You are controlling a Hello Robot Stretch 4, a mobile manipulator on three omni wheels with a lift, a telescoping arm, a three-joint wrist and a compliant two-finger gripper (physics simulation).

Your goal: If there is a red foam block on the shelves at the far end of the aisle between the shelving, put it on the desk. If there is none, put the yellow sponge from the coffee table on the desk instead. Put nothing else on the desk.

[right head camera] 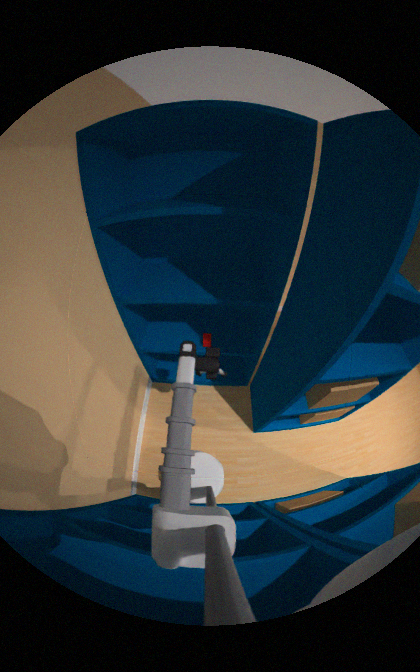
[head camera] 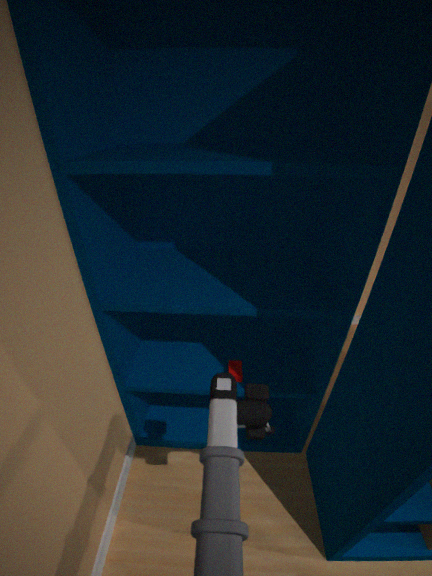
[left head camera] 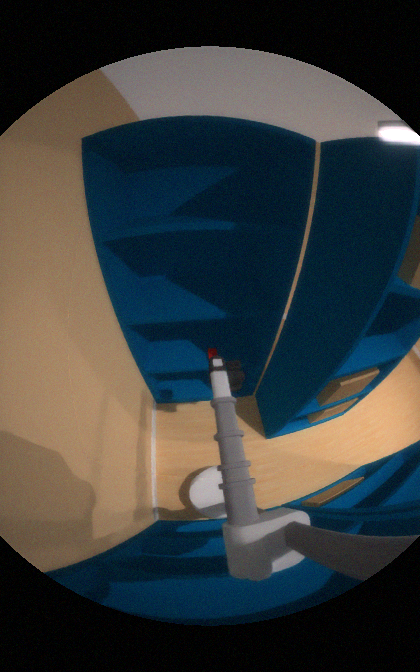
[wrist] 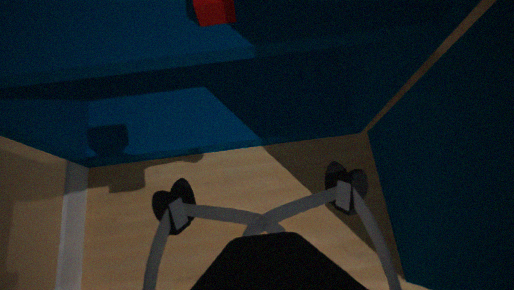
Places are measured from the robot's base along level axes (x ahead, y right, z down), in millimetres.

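Pixels of known places: gripper, fingertip midpoint: (wrist: 259, 187).
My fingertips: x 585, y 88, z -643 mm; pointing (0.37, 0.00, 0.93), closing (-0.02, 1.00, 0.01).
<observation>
Behind a point stands the place of what it marks.
A red block (head camera: 235, 371) @[x 903, y 53, z -551 mm] (left head camera: 212, 353) (right head camera: 207, 340) (wrist: 215, 11) @[x 879, y 54, z -534 mm] stands on a low board, one above the bottom, of the blue shelf unit (head camera: 170, 168) @[x 831, y -150, z -1402 mm] (left head camera: 185, 226) (wrist: 150, 62) @[x 831, y -61, z -496 mm] at the end of the aisle. It is partly cut off by the top edge of the wrist view. My gripper (wrist: 259, 187) @[x 585, y 88, z -643 mm] is open and empty, pointing down at the floor in front of the unit, lower than the block and apart from it. In the head view the wrist body hides most of the fingers. The desk, the coffee table and the yellow sponge do not show.
A beige wall (head camera: 30, 300) @[x 611, y -487, z -1133 mm] (left head camera: 45, 300) stands close on the left, with a white skirting (wrist: 72, 225) @[x 644, y -474, z -32 mm]. The side panel (head camera: 380, 375) @[x 629, y 465, z -880 mm] (right head camera: 340, 275) of another blue shelf unit stands on the right. Brown boxes (left head camera: 350, 386) (right head camera: 345, 392) lie on its lower shelves. More blue shelving is behind my arm.
</observation>
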